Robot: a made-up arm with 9 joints. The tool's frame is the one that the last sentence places.
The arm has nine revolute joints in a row. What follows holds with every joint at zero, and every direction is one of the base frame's.
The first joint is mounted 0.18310 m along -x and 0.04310 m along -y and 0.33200 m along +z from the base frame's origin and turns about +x.
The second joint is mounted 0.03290 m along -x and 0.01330 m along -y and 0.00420 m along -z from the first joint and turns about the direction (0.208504, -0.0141, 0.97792).
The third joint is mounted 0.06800 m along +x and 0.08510 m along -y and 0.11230 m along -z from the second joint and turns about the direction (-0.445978, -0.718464, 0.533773).
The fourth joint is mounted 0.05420 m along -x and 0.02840 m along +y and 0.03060 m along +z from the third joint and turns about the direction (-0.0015, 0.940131, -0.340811).
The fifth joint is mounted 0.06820 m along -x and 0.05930 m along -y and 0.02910 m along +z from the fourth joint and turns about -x.
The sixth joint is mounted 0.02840 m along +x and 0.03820 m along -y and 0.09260 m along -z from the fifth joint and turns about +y.
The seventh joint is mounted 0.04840 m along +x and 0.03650 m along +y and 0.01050 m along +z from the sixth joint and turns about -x.
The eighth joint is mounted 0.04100 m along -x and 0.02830 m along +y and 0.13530 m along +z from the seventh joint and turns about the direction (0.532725, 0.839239, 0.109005).
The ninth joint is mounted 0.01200 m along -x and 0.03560 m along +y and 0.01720 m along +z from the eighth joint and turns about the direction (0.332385, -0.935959, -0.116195).
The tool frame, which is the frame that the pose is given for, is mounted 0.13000 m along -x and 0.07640 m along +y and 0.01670 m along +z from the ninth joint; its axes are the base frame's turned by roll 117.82, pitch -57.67 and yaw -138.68 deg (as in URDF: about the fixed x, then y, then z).
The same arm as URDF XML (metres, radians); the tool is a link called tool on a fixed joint. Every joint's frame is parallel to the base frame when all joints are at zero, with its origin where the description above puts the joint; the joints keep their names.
<robot name="arm">
  <link name="base_link"/>
  <link name="link1"/>
  <link name="link2"/>
  <link name="link3"/>
  <link name="link4"/>
  <link name="link5"/>
  <link name="link6"/>
  <link name="link7"/>
  <link name="link8"/>
  <link name="link9"/>
  <link name="tool"/>
  <joint name="joint 1" type="continuous">
    <parent link="base_link"/>
    <child link="link1"/>
    <origin xyz="-0.1831 -0.0431 0.332"/>
    <axis xyz="1 0 0"/>
  </joint>
  <joint name="joint 2" type="continuous">
    <parent link="link1"/>
    <child link="link2"/>
    <origin xyz="-0.0329 -0.0133 -0.0042"/>
    <axis xyz="0.208504 -0.0141 0.97792"/>
  </joint>
  <joint name="joint 3" type="continuous">
    <parent link="link2"/>
    <child link="link3"/>
    <origin xyz="0.068 -0.0851 -0.1123"/>
    <axis xyz="-0.445978 -0.718464 0.533773"/>
  </joint>
  <joint name="joint 4" type="continuous">
    <parent link="link3"/>
    <child link="link4"/>
    <origin xyz="-0.0542 0.0284 0.0306"/>
    <axis xyz="-0.0015 0.940131 -0.340811"/>
  </joint>
  <joint name="joint 5" type="continuous">
    <parent link="link4"/>
    <child link="link5"/>
    <origin xyz="-0.0682 -0.0593 0.0291"/>
    <axis xyz="-1 0 0"/>
  </joint>
  <joint name="joint 6" type="continuous">
    <parent link="link5"/>
    <child link="link6"/>
    <origin xyz="0.0284 -0.0382 -0.0926"/>
    <axis xyz="0 1 0"/>
  </joint>
  <joint name="joint 7" type="continuous">
    <parent link="link6"/>
    <child link="link7"/>
    <origin xyz="0.0484 0.0365 0.0105"/>
    <axis xyz="-1 0 0"/>
  </joint>
  <joint name="joint 8" type="continuous">
    <parent link="link7"/>
    <child link="link8"/>
    <origin xyz="-0.041 0.0283 0.1353"/>
    <axis xyz="0.532725 0.839239 0.109005"/>
  </joint>
  <joint name="joint 9" type="continuous">
    <parent link="link8"/>
    <child link="link9"/>
    <origin xyz="-0.012 0.0356 0.0172"/>
    <axis xyz="0.332385 -0.935959 -0.116195"/>
  </joint>
  <joint name="tool_joint" type="fixed">
    <parent link="link9"/>
    <child link="tool"/>
    <origin xyz="-0.13 0.0764 0.0167" rpy="2.0563 -1.0065 -2.4204"/>
  </joint>
</robot>

